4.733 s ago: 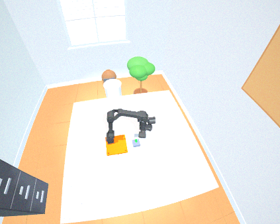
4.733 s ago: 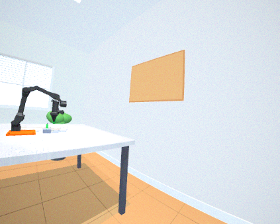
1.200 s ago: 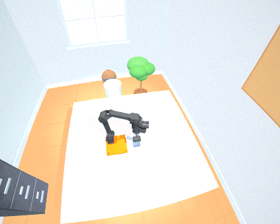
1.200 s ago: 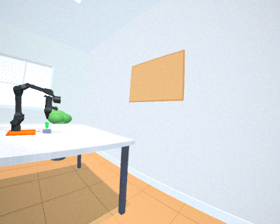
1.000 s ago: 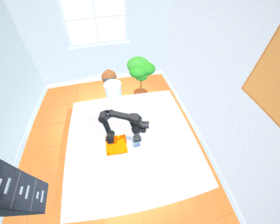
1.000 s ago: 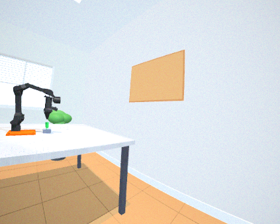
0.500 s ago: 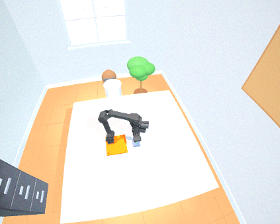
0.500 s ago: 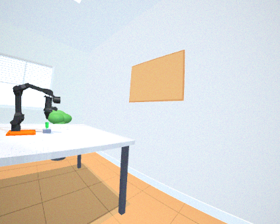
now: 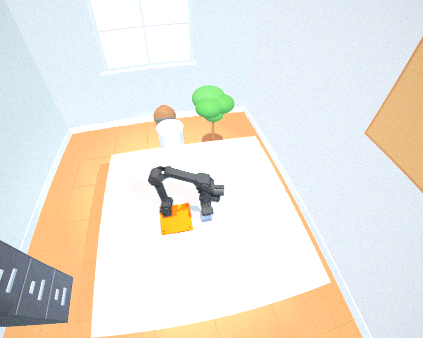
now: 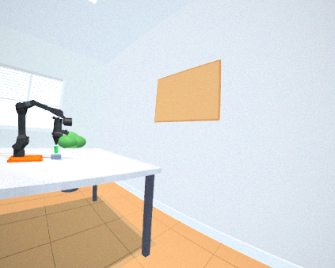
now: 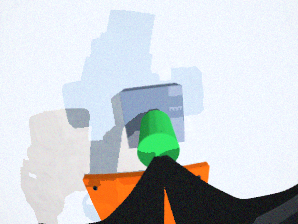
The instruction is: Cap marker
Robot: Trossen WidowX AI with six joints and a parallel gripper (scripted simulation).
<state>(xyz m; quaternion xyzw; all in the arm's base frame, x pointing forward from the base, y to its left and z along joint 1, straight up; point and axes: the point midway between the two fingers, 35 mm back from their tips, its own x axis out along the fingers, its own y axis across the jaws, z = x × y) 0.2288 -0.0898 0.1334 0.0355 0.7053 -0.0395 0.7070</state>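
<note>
My gripper tip is now 40 mm above the green cap. Also, from my gripper tip: holder block: 100 mm below.
</note>
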